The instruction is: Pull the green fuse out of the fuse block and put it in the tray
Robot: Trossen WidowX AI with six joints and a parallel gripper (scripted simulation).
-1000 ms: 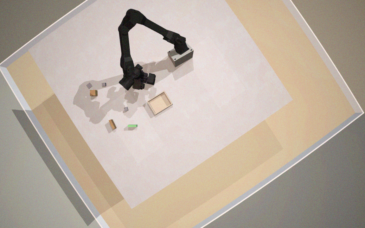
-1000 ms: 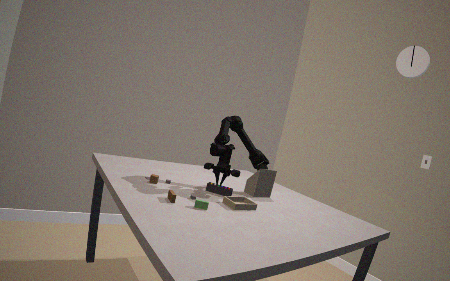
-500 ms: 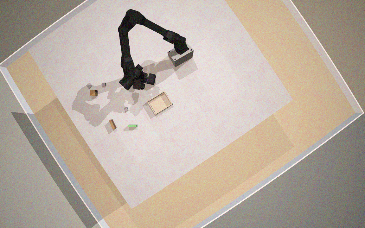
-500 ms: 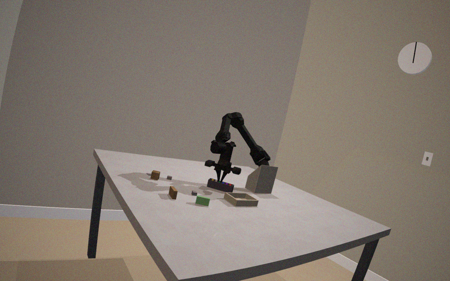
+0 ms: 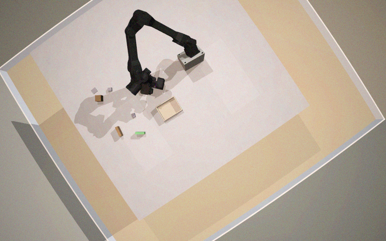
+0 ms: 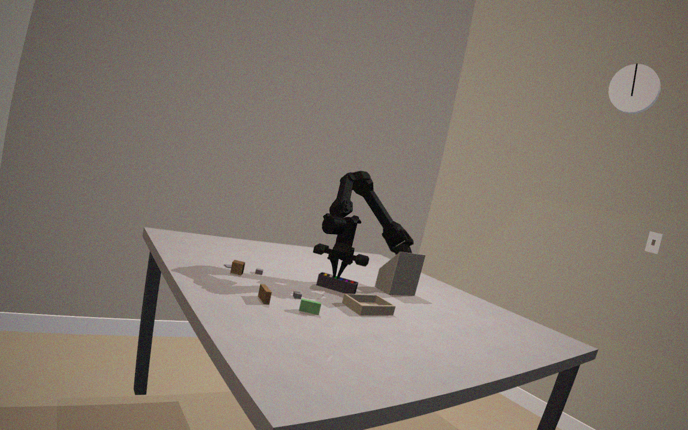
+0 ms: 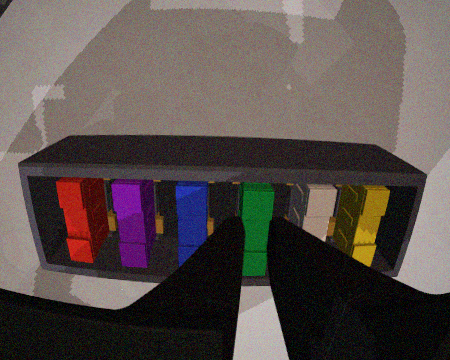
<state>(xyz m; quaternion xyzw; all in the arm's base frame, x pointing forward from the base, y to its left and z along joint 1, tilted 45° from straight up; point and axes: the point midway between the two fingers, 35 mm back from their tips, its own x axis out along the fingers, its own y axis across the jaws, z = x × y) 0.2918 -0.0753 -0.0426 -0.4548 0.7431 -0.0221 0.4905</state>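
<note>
Right now my gripper tip is 19 cm to the right of the tray and 3 cm above it. Also, from my gripper tip: green fuse: 1 cm below.
</note>
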